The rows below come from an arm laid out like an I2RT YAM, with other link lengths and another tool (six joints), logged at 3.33 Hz.
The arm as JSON. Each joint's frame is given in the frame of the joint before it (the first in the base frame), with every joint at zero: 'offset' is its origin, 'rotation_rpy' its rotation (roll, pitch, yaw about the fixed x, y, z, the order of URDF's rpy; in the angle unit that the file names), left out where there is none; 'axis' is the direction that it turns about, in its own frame. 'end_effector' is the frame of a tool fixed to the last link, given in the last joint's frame.
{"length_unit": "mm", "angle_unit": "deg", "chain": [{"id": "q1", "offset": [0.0, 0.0, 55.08], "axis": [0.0, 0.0, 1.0]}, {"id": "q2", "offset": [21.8, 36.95, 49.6], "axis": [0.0, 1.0, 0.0]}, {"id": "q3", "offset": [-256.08, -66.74, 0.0], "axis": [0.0, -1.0, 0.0]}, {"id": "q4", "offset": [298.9, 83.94, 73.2], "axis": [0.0, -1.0, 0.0]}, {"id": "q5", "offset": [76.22, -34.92, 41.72], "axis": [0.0, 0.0, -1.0]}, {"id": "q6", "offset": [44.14, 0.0, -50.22], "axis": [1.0, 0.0, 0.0]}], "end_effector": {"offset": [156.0, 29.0, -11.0], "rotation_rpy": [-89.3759, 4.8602, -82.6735]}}
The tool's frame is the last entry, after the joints.
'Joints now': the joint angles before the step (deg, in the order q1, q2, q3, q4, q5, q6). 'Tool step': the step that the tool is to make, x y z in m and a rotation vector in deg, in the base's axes. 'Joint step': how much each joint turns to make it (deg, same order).
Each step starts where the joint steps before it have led.
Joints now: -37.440 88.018 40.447 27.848 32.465 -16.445
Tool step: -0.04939 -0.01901 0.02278 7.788 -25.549 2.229
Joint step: -15.361 -10.590 -10.653 6.077 -23.570 18.770
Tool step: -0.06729 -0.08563 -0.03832 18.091 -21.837 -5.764
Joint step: -19.867 16.142 7.992 2.617 -21.273 22.601
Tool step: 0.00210 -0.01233 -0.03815 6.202 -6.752 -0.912
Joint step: -1.248 10.131 2.728 5.296 -3.178 7.852
